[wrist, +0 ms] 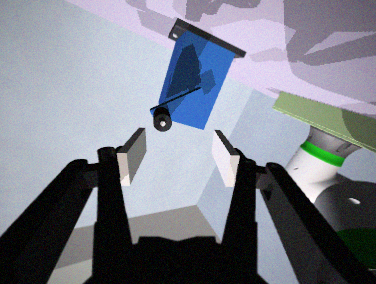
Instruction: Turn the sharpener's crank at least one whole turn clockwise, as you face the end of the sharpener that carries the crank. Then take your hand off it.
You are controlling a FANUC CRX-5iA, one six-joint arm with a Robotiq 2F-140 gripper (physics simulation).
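Observation:
There's a blue sharpener in the picture, and you'd see the gripper there too.

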